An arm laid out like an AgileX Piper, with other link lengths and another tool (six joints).
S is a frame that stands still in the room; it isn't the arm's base.
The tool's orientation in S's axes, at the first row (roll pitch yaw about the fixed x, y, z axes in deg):
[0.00, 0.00, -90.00]
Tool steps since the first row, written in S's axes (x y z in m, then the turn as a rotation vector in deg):
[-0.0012, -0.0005, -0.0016, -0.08, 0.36, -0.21]
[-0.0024, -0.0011, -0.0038, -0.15, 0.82, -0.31]
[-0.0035, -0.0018, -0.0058, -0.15, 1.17, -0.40]
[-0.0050, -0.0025, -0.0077, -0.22, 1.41, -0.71]
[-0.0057, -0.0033, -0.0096, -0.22, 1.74, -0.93]
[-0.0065, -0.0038, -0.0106, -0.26, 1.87, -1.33]
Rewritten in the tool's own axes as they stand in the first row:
[0.0005, -0.0012, -0.0016, -0.36, -0.08, -0.21]
[0.0011, -0.0024, -0.0038, -0.82, -0.15, -0.31]
[0.0018, -0.0035, -0.0058, -1.17, -0.15, -0.40]
[0.0025, -0.0050, -0.0077, -1.41, -0.22, -0.71]
[0.0033, -0.0057, -0.0096, -1.74, -0.22, -0.93]
[0.0038, -0.0065, -0.0106, -1.87, -0.26, -1.33]

